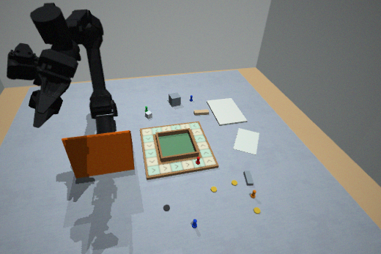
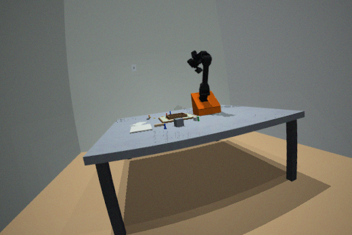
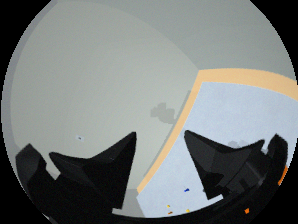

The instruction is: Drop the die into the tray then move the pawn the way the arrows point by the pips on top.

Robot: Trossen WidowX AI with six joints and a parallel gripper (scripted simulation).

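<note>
Right now the white die is 27 cm ahead of my gripper tip, 55 cm to the left of it and 44 cm below it. The rest, counted from my gripper tip: green dice tray: 35 cm ahead, 30 cm to the left, 45 cm below; then black disc: 25 cm ahead, 3 cm to the left, 45 cm below; then red pawn: 41 cm ahead, 19 cm to the left, 43 cm below.
</note>
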